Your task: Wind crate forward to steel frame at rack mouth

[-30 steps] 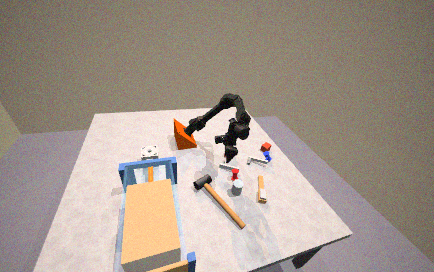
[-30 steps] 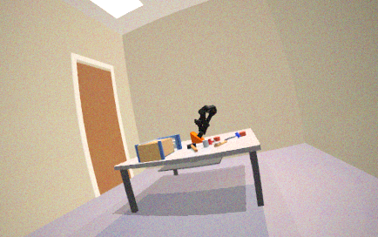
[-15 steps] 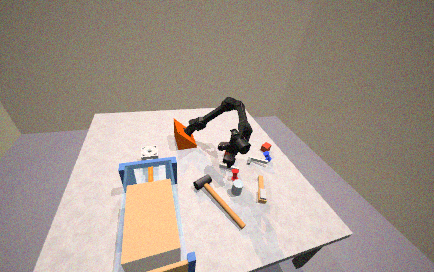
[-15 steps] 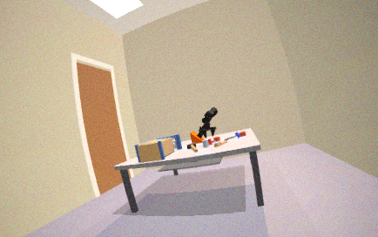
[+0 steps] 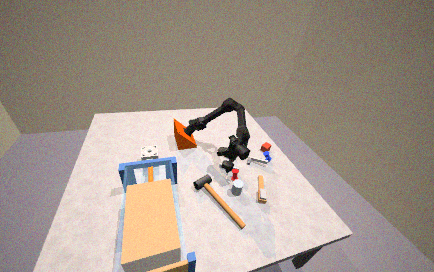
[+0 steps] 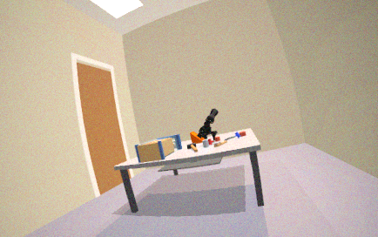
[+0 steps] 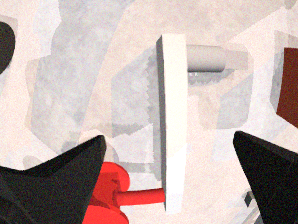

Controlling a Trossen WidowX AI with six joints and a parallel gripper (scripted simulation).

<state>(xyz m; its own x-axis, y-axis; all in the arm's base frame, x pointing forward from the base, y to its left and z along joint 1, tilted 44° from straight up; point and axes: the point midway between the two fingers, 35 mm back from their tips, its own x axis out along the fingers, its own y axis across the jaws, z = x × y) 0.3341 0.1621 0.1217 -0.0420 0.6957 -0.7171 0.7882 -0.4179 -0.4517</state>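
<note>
Right now the red-handled winch handle is 1 cm ahead of my gripper tip. From my gripper tip the other things lie so: wooden brush: 19 cm ahead, 13 cm to the left; red grip: 6 cm ahead, 2 cm to the left, 1 cm above; blue-tipped tool: 23 cm to the left, 2 cm behind.
</note>
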